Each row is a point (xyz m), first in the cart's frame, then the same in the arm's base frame.
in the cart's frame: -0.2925 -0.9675 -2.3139
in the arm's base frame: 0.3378 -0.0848 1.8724
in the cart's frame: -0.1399 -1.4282 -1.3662
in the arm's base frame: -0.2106 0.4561 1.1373
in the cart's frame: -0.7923 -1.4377 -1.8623
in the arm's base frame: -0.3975 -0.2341 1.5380
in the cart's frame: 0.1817 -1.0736 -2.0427
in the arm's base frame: 0.3970 0.4412 1.7007
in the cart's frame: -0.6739 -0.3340 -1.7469
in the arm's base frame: 0.5805 -0.5439 1.0987
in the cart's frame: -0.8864 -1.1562 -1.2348
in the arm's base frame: -0.3429 -0.2836 0.8478
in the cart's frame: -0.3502 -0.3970 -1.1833
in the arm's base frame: 0.5411 -0.1002 0.6212
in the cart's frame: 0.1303 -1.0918 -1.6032
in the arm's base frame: 0.2561 0.5056 1.2858
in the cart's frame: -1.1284 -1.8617 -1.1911
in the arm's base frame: -1.0703 -0.2055 0.9996
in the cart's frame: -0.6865 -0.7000 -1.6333
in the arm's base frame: 0.2329 -0.3821 1.1038
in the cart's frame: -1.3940 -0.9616 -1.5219
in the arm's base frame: -0.3372 -0.8783 1.0033
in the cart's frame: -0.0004 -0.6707 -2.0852
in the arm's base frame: 0.6722 0.1087 1.5958
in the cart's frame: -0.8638 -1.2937 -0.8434
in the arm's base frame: -0.5422 -0.1171 0.5234
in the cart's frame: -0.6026 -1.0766 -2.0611
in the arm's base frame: 0.0454 -0.2569 1.6340
